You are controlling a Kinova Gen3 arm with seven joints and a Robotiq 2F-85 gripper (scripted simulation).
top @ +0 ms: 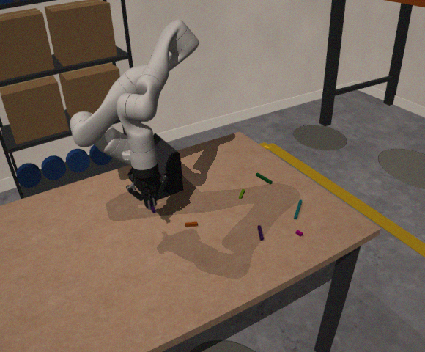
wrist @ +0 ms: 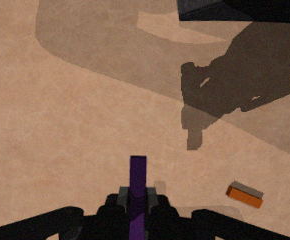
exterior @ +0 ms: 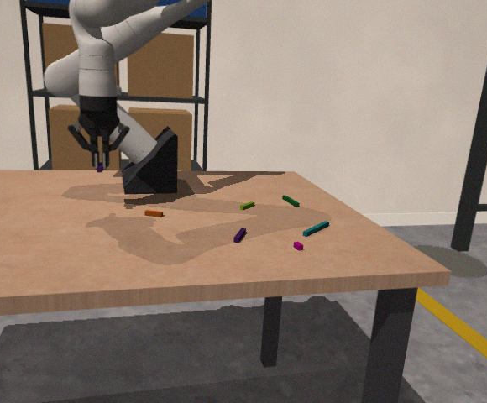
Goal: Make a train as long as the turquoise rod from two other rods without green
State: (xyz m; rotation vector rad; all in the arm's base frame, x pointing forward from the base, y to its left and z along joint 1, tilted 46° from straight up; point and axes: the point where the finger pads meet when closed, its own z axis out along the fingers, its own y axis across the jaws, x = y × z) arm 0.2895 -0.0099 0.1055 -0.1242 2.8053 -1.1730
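My hand is 30 mm short of the orange rod, 120 mm to the right of it and 110 mm above it. Round my hand: lime rod 40 mm behind, 340 mm to the left, 110 mm below; then purple rod 10 mm below; then magenta rod 230 mm ahead, 400 mm to the left, 110 mm below.
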